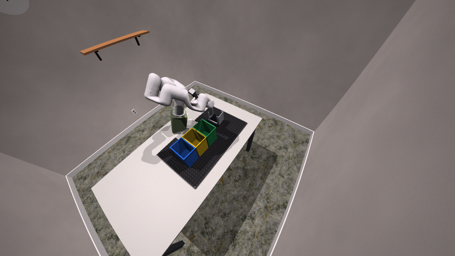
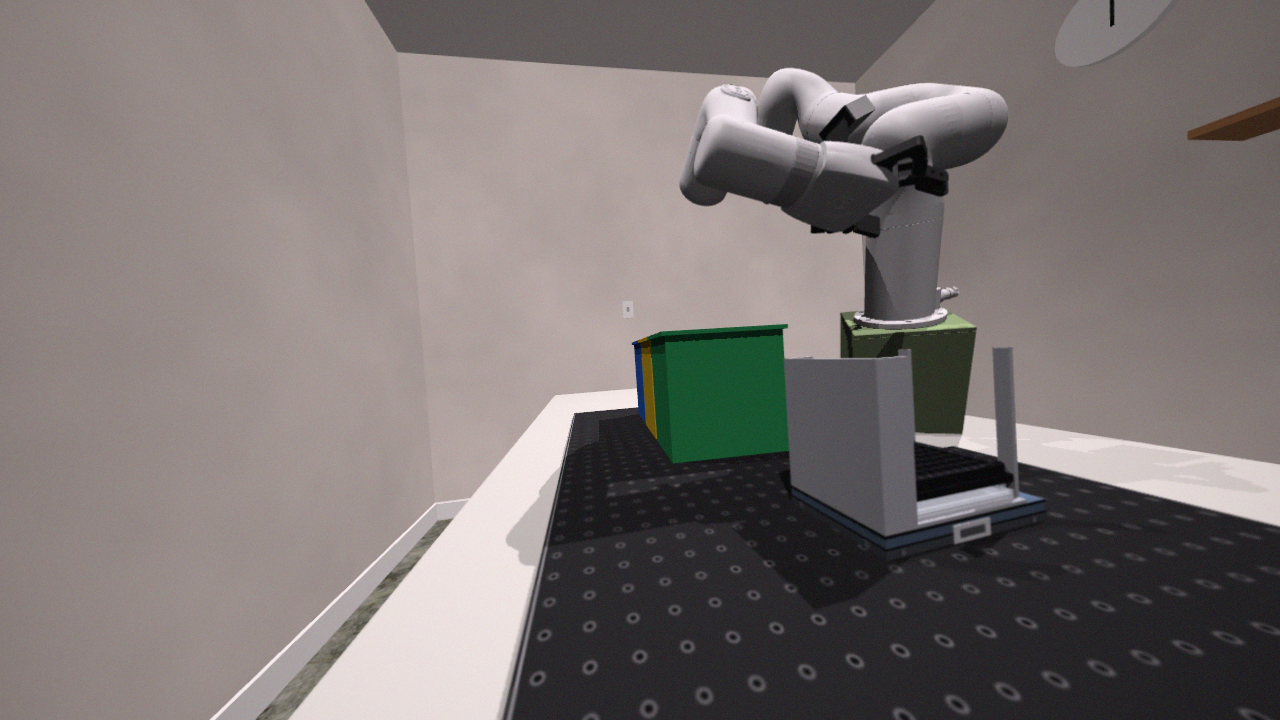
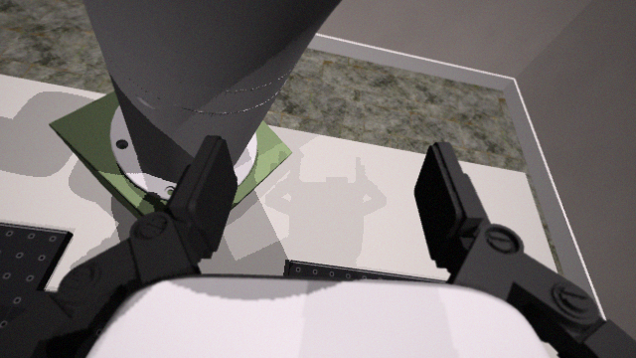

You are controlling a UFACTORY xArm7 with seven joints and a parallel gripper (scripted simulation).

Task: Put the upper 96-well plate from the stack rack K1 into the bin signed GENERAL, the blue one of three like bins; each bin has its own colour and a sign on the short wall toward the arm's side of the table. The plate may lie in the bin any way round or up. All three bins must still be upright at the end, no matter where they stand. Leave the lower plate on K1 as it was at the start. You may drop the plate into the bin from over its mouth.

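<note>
My hand is 28 cm above the black 96-well plate, 16 cm short of it and 15 cm to the right of it. From my hand the other things lie so: green bin 25 cm ahead, 24 cm below, 9 cm to the right; then thin rack post 25 cm below, 18 cm to the left, 9 cm ahead; then grey rack wall 25 cm below, 23 cm ahead, 16 cm to the left.
</note>
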